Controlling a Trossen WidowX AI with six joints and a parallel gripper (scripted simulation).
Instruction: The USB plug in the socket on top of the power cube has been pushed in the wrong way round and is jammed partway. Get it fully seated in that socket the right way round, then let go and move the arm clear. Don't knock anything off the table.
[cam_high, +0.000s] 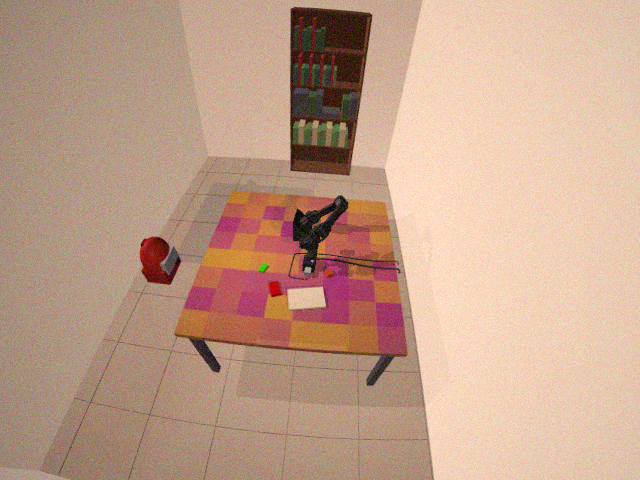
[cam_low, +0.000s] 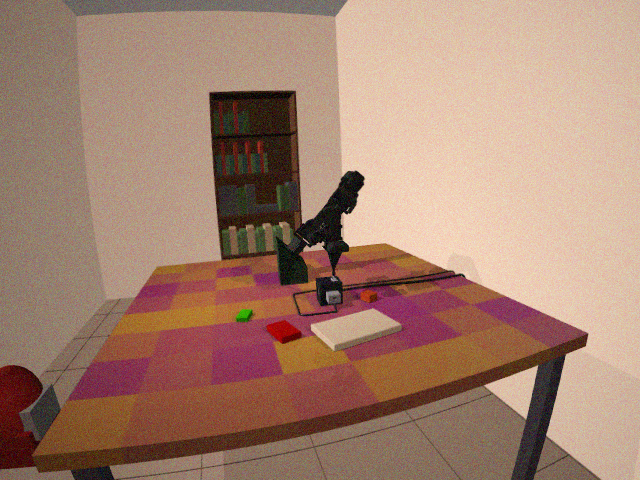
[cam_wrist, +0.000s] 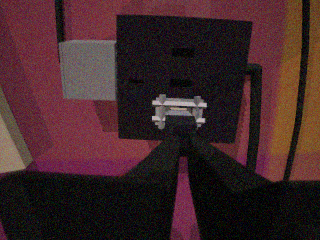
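Now: gripper tip 20 mm above the dark USB plug. Round my gripper tip: orange block: 110 mm to the left, 110 mm below, 60 mm ahead; red block: 230 mm to the right, 170 mm ahead, 110 mm below; white slab: 240 mm ahead, 110 mm below, 40 mm to the right.
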